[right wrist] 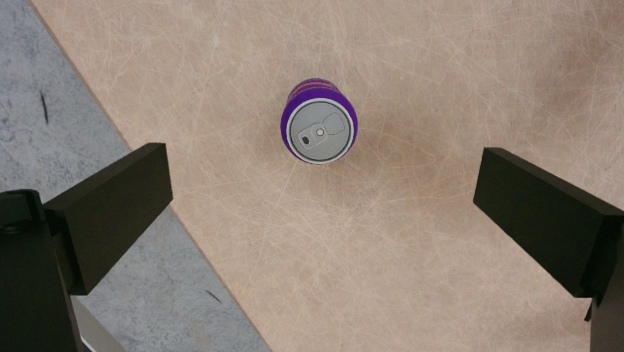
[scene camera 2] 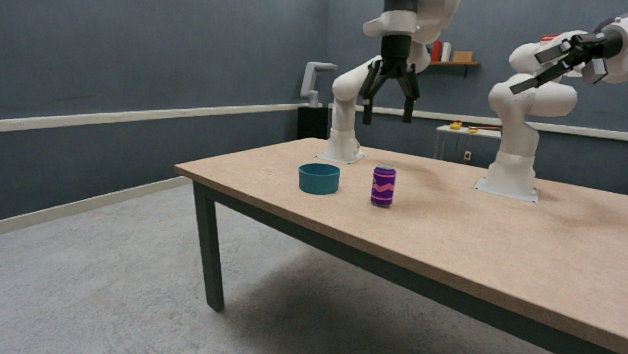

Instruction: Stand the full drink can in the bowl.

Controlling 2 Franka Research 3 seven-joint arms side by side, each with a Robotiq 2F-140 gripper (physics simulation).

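A purple drink can with pink stripes (scene camera 2: 383, 186) (right wrist: 320, 125) stands upright on the table, to the right of the bowl in scene camera 2. In the right wrist view its grey lid with the tab faces up. The teal bowl (scene camera 2: 319, 180) stands on the table; its inside is mostly hidden, and it does not show in the right wrist view. My right gripper (scene camera 2: 388, 115) (right wrist: 325, 173) is open and points down, well above the can, with its fingers wide apart. My left gripper (scene camera 2: 525, 72) is open and held high at the right of scene camera 2, far from the can.
The wooden table (scene camera 2: 475, 240) (right wrist: 390, 280) has its edge to the left of the can in the right wrist view. The right arm's base (scene camera 2: 342, 146) is behind the bowl. The left arm's base (scene camera 2: 510, 175) is farther right.
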